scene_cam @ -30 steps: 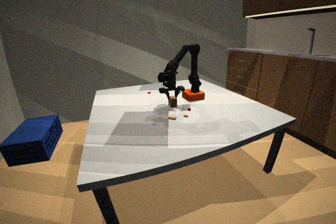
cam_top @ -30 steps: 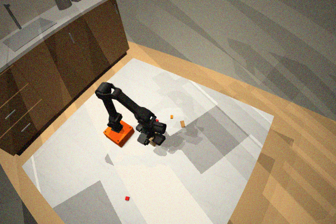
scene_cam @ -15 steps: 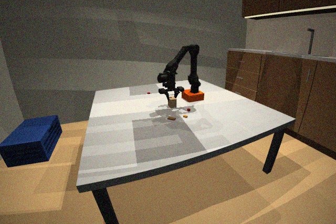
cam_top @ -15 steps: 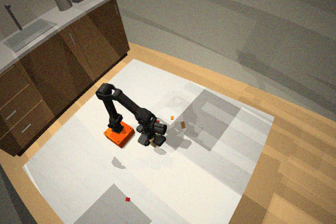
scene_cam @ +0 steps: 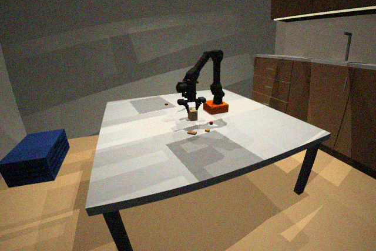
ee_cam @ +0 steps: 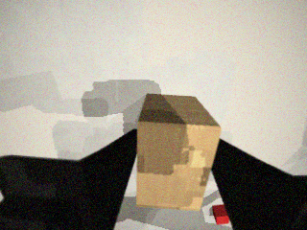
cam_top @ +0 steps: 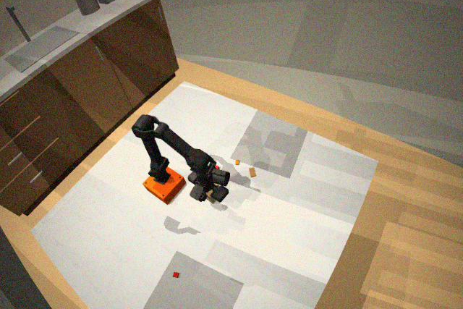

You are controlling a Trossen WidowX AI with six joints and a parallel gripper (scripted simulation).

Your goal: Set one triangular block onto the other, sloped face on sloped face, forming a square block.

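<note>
Right now my gripper tip is 1 cm to the left of the triangular block and 1 cm below it. Also, from my gripper tip: flat tan piece: 19 cm to the left, 12 cm ahead, 4 cm below; orange cube: 22 cm to the left, 4 cm below, 3 cm ahead.
</note>
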